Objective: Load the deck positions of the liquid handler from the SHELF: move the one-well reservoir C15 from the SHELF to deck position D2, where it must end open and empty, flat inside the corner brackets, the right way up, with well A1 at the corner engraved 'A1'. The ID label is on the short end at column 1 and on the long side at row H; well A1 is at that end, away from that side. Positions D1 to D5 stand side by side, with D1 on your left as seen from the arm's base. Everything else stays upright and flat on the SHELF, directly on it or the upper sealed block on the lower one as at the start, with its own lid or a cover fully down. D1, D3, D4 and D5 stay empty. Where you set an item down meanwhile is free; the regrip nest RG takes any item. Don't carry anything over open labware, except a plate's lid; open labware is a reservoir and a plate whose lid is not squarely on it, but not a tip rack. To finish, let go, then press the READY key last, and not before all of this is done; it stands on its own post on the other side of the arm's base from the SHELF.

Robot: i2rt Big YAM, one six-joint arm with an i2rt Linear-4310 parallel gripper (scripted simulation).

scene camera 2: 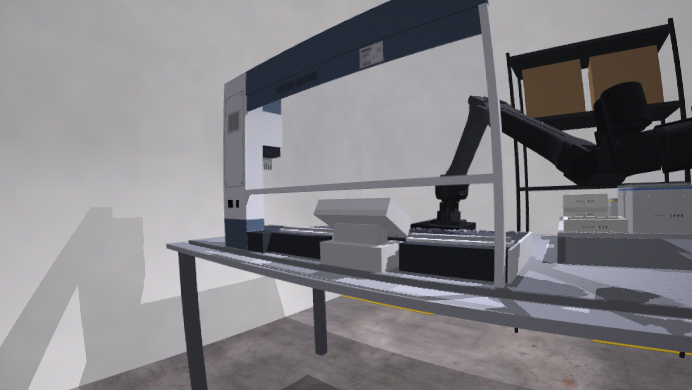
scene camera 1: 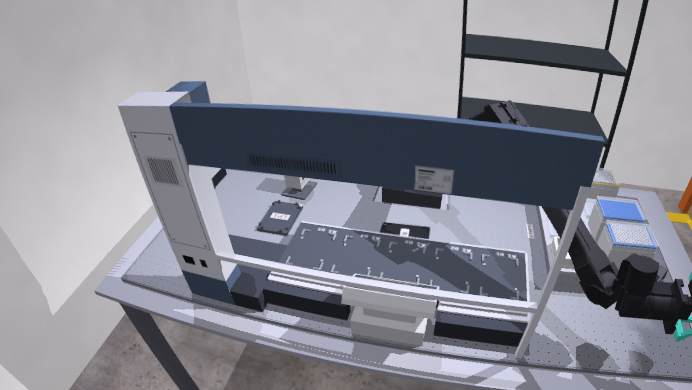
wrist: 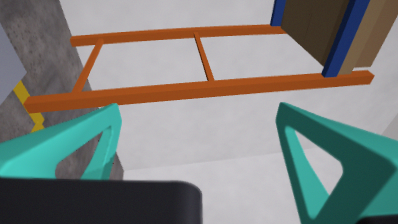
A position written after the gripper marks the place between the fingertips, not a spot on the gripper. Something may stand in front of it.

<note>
In view: the gripper (wrist: pixel 198 111) and a blue gantry beam (scene camera 1: pixel 491 148).
</note>
